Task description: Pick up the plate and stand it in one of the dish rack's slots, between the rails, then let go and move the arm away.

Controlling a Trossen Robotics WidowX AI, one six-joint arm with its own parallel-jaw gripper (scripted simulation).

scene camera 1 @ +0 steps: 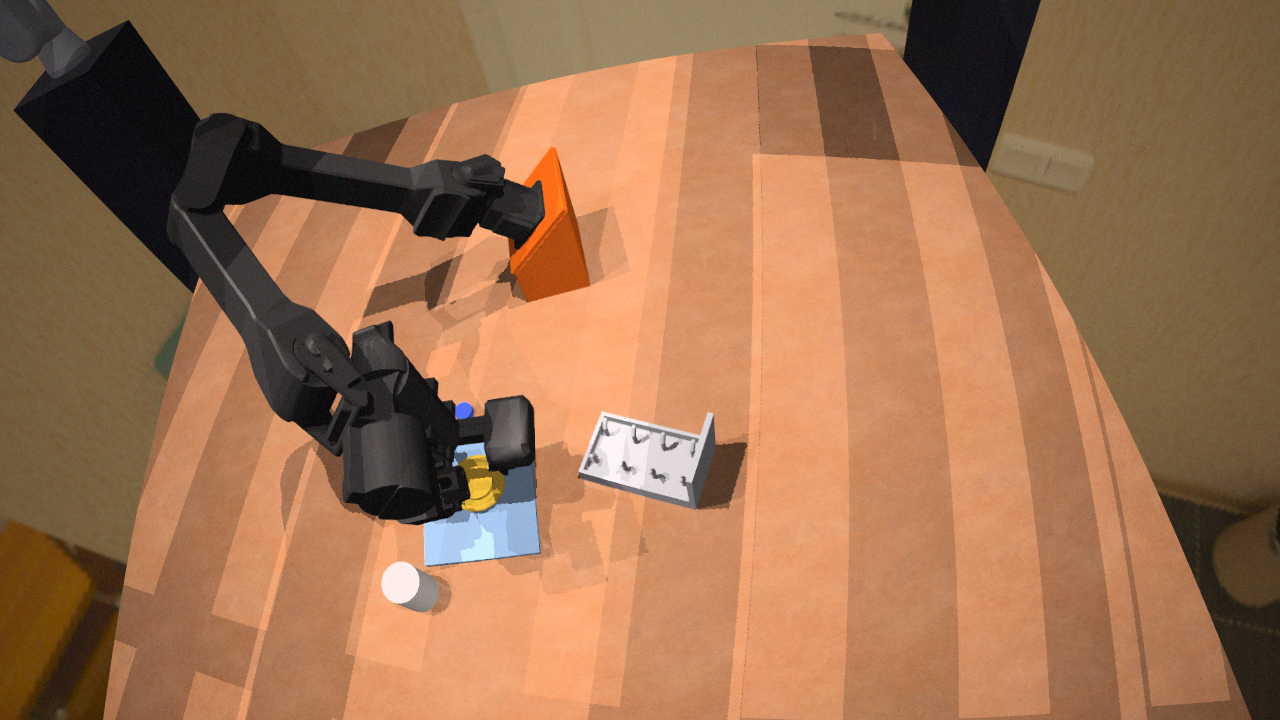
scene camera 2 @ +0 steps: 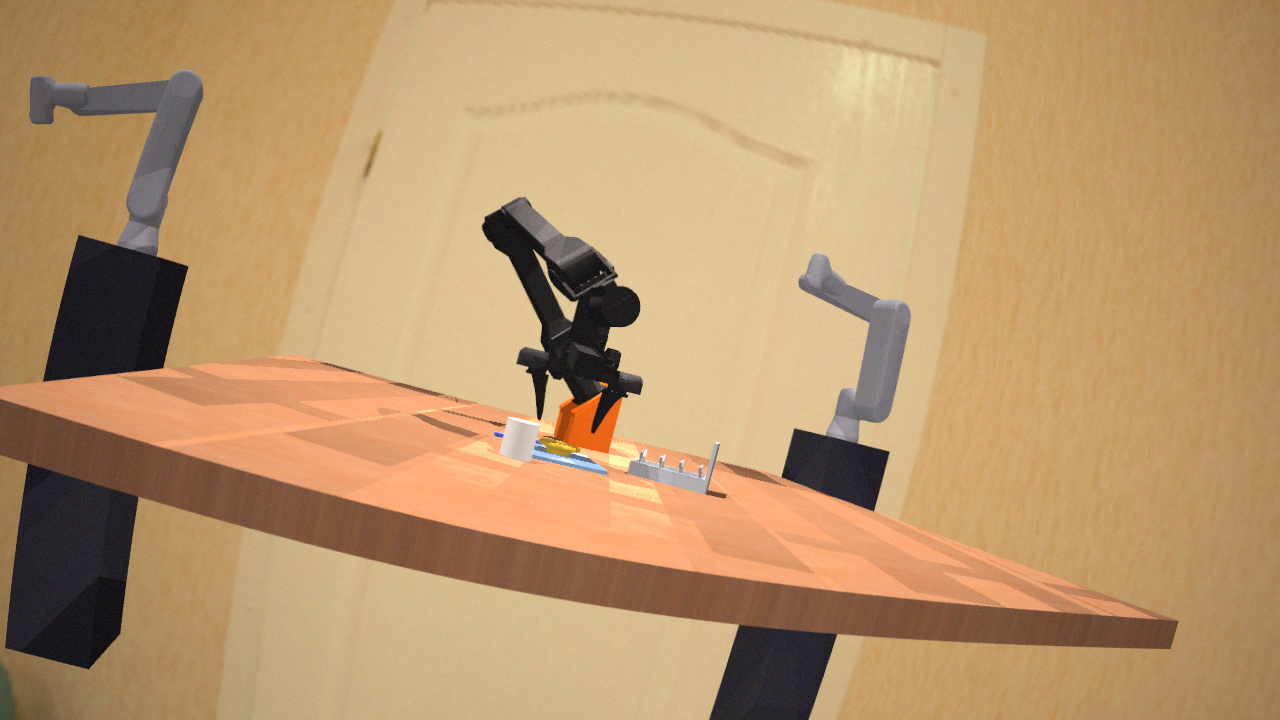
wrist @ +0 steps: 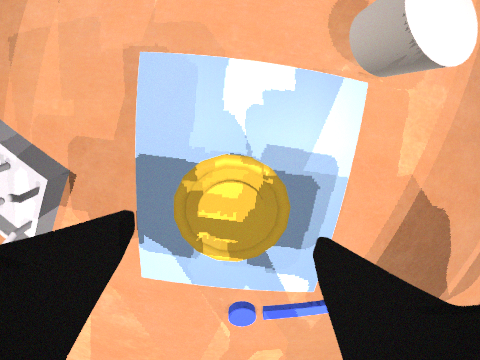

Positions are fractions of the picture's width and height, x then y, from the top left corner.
Labels:
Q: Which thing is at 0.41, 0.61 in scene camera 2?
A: A white cup.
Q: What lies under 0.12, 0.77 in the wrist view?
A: My gripper.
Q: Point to a yellow plate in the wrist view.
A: At 0.48, 0.58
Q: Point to a grey dish rack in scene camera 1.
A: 0.52, 0.65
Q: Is my gripper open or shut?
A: Open.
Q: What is my gripper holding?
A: Nothing.

